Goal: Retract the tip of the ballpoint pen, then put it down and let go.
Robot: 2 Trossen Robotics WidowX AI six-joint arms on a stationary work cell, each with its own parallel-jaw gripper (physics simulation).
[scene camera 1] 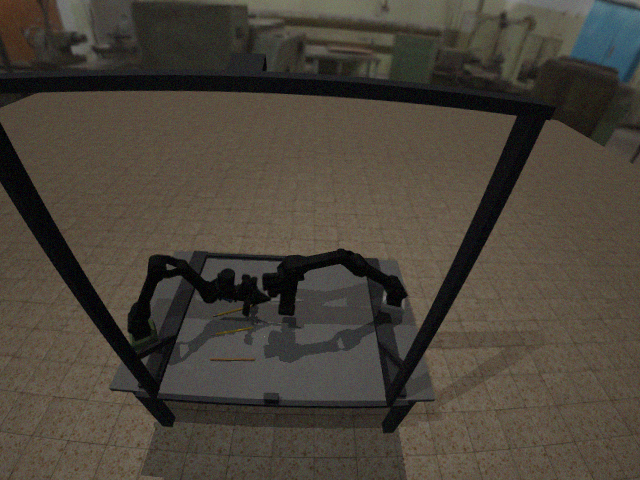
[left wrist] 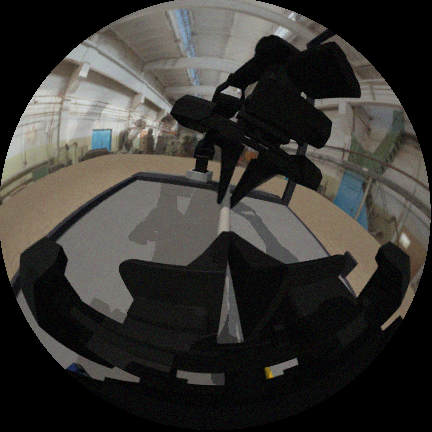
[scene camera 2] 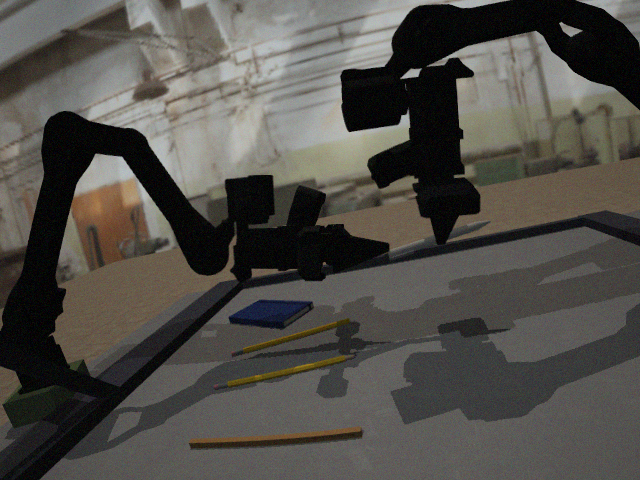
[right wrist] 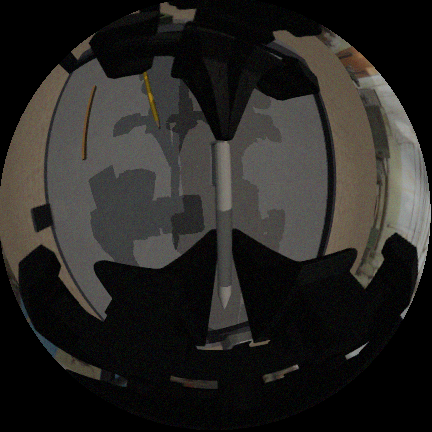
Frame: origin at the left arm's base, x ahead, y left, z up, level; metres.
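Seen in the pictures: left gripper, fingertip midpoint: (scene camera 1: 270, 299) (left wrist: 226, 236) (scene camera 2: 389, 247) (right wrist: 223, 139); right gripper, fingertip midpoint: (scene camera 1: 286, 301) (left wrist: 223, 204) (scene camera 2: 440, 241) (right wrist: 223, 234); left arm's base, link origin: (scene camera 1: 141, 332); right arm's base, link origin: (scene camera 1: 393, 300) (left wrist: 200, 170) (right wrist: 240, 345).
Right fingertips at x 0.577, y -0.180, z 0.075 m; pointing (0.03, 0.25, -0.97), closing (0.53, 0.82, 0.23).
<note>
Pixels of each thing's top centre, then the offset from my right fingertips to it. Level surfaces: height alone.
- ballpoint pen, top centre: (right wrist: 231, 244) (left wrist: 229, 188) (scene camera 2: 435, 225) 0.000 m left, 0.004 m back, 0.023 m up
- blue book, top centre: (scene camera 2: 269, 309) 0.278 m left, 0.193 m back, 0.103 m down
- orange stick, top centre: (scene camera 2: 269, 437) (right wrist: 85, 116) (scene camera 1: 232, 359) 0.081 m right, 0.281 m back, 0.108 m down
- grey table, surface height: 0.115 m down
The ballpoint pen (scene camera 2: 413, 249) (left wrist: 225, 220) (right wrist: 224, 190), light grey and white, is held nearly level above the table. My right gripper (scene camera 2: 440, 242) (left wrist: 223, 204) (right wrist: 223, 234) points down and is shut on its barrel. The pen's cone-shaped writing end shows between the right fingers in the right wrist view; whether a tip protrudes is too small to tell. My left gripper (scene camera 1: 269, 298) (scene camera 2: 387, 248) (left wrist: 226, 236) (right wrist: 223, 139) is shut and empty. Its fingertips are at the pen's button end, apparently touching; the button is hidden.
A blue book (scene camera 2: 271, 313), two yellow pencils (scene camera 2: 292, 337) (scene camera 2: 292, 370) and an orange stick (scene camera 1: 232, 359) (scene camera 2: 276, 438) (right wrist: 87, 125) lie on the grey table (scene camera 1: 320, 379) (scene camera 2: 465, 449). Dark frame posts (scene camera 1: 465, 258) stand at the table's sides.
</note>
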